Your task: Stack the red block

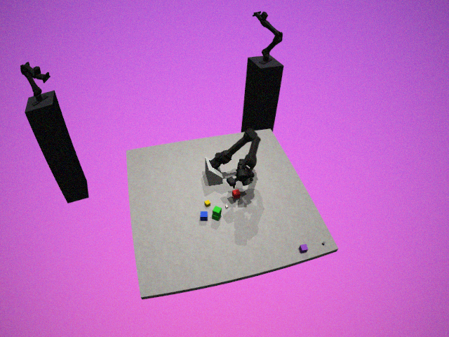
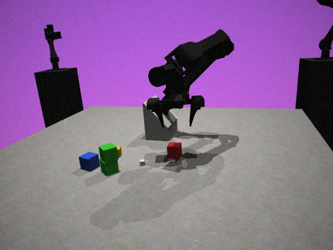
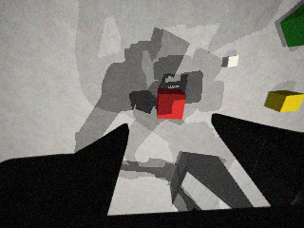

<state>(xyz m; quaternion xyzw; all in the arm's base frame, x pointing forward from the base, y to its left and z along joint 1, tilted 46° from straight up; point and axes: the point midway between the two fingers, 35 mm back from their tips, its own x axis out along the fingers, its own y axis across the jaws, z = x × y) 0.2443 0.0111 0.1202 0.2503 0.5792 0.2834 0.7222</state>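
The red block lies 10 mm behind my gripper tip, 10 mm to the right of it and 90 mm below it. The rest, counted from my gripper tip: tiny white cube 60 mm ahead, 120 mm to the right, 110 mm below; then yellow cube 10 mm behind, 230 mm to the right, 100 mm below; then blue cube 90 mm ahead, 290 mm to the right, 90 mm below.
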